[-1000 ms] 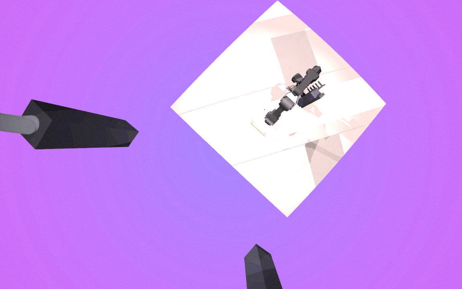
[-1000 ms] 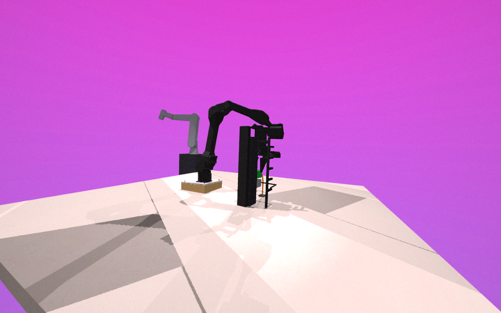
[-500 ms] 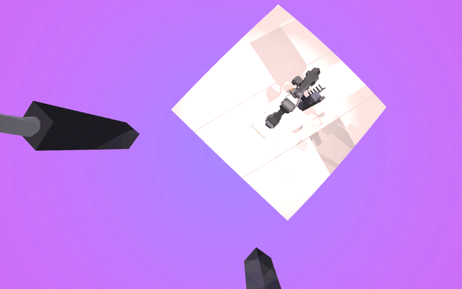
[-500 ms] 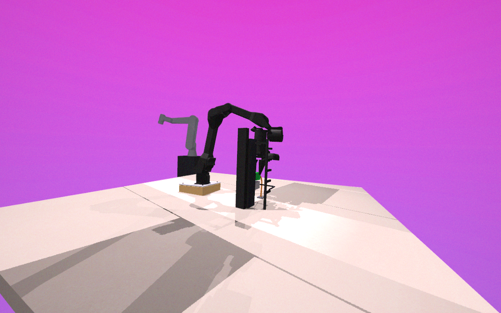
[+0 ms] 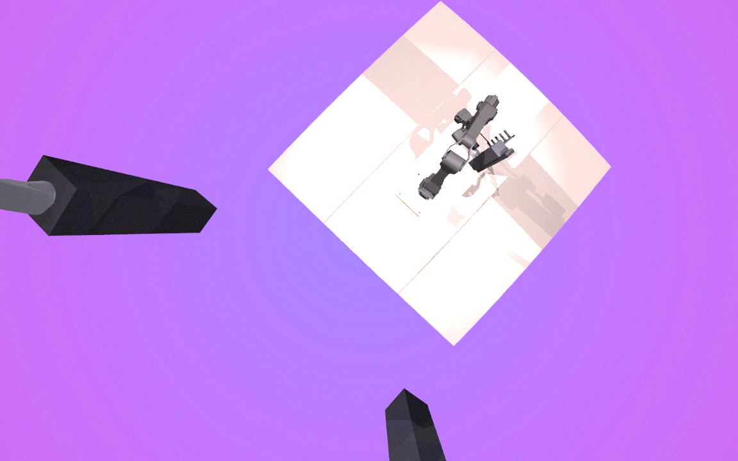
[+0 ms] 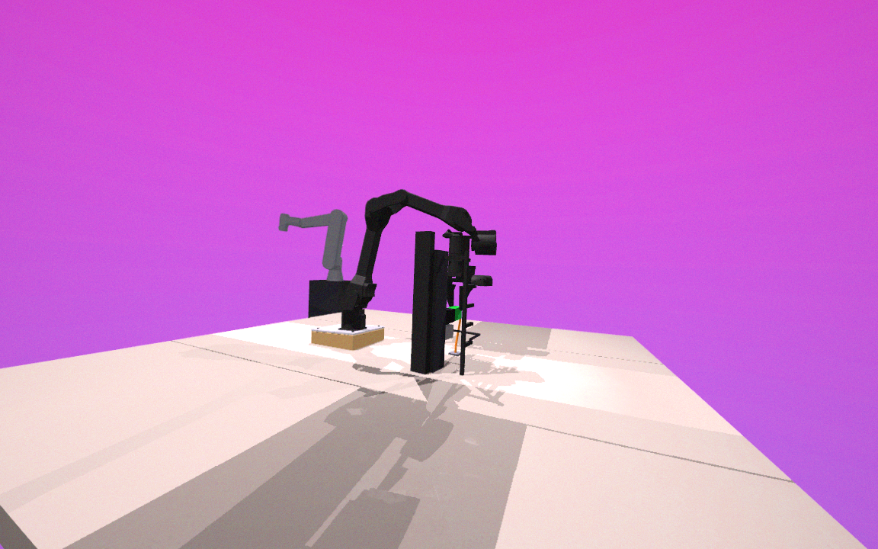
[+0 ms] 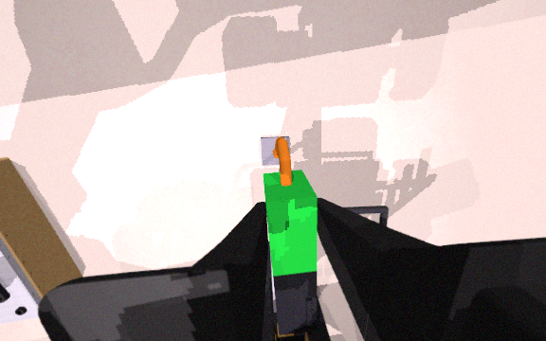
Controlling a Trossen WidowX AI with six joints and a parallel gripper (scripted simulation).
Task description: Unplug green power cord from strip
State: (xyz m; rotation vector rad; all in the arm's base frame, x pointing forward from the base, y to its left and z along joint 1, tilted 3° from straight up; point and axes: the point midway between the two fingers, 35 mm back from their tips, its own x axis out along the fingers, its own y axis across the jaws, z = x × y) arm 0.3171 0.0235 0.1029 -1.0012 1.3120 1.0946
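Now: gripper tip 30 mm to the left of the green plug. Also, from my gripper tip: tall black block 40 mm behind, 180 mm to the right, 40 mm above.
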